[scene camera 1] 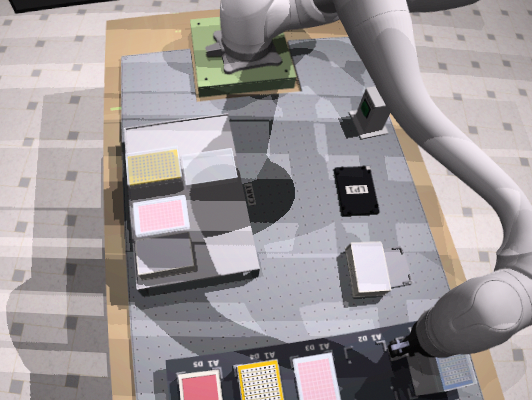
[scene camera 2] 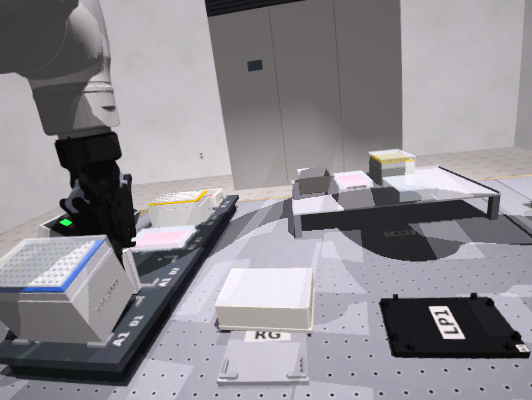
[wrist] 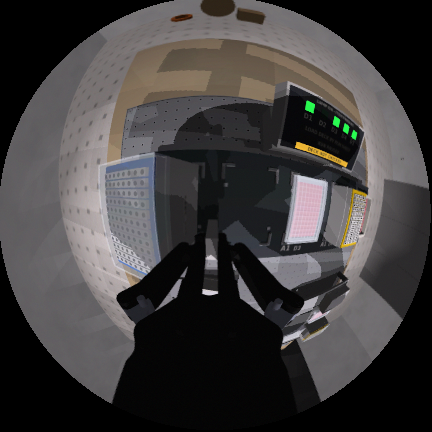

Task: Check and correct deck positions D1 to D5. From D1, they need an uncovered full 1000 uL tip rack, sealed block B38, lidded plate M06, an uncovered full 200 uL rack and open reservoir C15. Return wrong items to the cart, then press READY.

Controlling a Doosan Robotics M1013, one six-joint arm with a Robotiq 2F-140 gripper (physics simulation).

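Places are measured from the arm's base along level axes (x ahead, y left, z up), in metres.
Pixels of known places: gripper, between the fingertips: (scene camera 2: 130, 290) (wrist: 212, 227); arm's base, origin of its link: (scene camera 1: 246, 49).
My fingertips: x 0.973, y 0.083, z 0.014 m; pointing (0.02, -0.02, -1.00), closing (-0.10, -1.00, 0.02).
Note:
Ahead of a thing's pixels: the offset from my fingertips to its middle. "*": to the spot under its first point.
My gripper (scene camera 1: 400, 345) (scene camera 2: 131, 270) (wrist: 212, 227) is shut and empty, pointing down at the D2 side of D1. The blue-rimmed rack {dx +0.046, dy +0.083, dz +0.093 m} (scene camera 1: 456, 371) (scene camera 2: 50, 262) (wrist: 130, 215) stands at D1; a clear cover seems to lie over it. D2 shows bare corner brackets. A pink plate {dx +0.014, dy -0.187, dz +0.009 m} (scene camera 1: 317, 377) (scene camera 2: 165, 237) (wrist: 308, 210) lies at D3, a yellow-rimmed rack {dx -0.002, dy -0.310, dz +0.029 m} (scene camera 1: 260, 382) (scene camera 2: 177, 200) (wrist: 356, 215) at D4, a red-filled reservoir {* dx -0.048, dy -0.429, dz +0.012 m} (scene camera 1: 200, 387) at D5. The console {* dx +0.159, dy -0.172, dz +0.066 m} (wrist: 320, 125) has lamps lit for D1, D3, D4 and D5, not D2, and reads DECK NOT CHECKED. Codes are unreadable.
The cart (scene camera 1: 240, 250) (scene camera 2: 455, 182) holds a yellow rack {dx -0.564, dy -0.425, dz +0.065 m} (scene camera 1: 154, 167) (scene camera 2: 392, 167), pink plate {dx -0.457, dy -0.433, dz +0.020 m} (scene camera 1: 161, 216) (scene camera 2: 352, 180), grey block {dx -0.349, dy -0.441, dz +0.028 m} (scene camera 1: 165, 255) (scene camera 2: 314, 181) and clear lid {dx -0.555, dy -0.291, dz +0.020 m} (scene camera 1: 210, 167). A white box {dx -0.210, dy +0.023, dz -0.020 m} (scene camera 1: 370, 267) (scene camera 2: 270, 295) stands by RG. Black LP1 {dx -0.433, dy +0.086, dz -0.043 m} (scene camera 1: 356, 200) (scene camera 2: 410, 325) and a small screen stand (scene camera 1: 375, 112) are nearby.

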